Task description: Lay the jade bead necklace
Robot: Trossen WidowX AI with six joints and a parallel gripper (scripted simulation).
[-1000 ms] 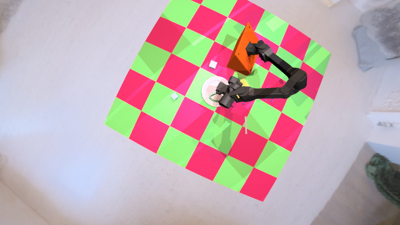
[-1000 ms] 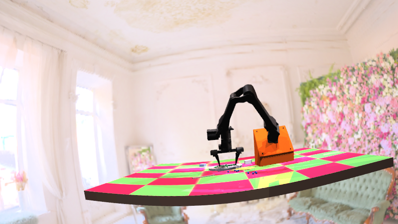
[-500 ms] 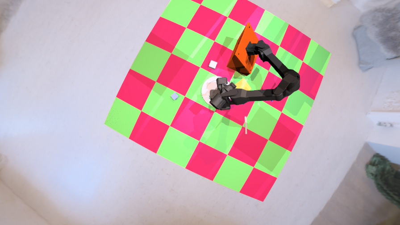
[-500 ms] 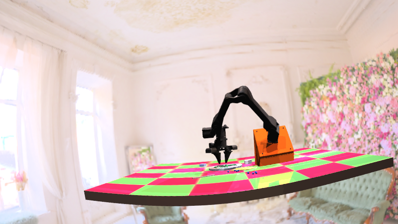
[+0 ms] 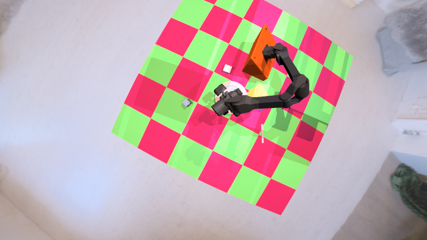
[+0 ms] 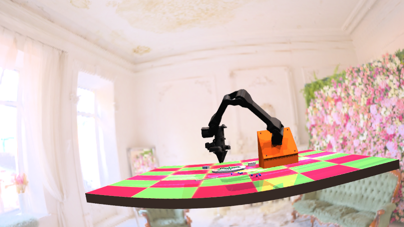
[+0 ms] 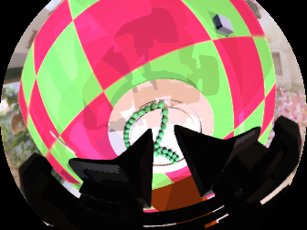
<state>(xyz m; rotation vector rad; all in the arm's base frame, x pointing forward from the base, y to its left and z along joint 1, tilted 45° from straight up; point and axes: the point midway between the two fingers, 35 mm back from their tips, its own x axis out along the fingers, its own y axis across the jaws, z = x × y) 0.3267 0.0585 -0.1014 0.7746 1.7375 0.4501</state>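
My gripper tip is now 4 cm past the round bead board, 4 cm above it and 1 cm to the right of it. Round my gripper tip: pale blue cube 21 cm to the right, 13 cm ahead, 4 cm below; white cube 18 cm behind, 11 cm to the right, 4 cm below; yellow patch 15 cm behind, 13 cm to the left, 5 cm below.
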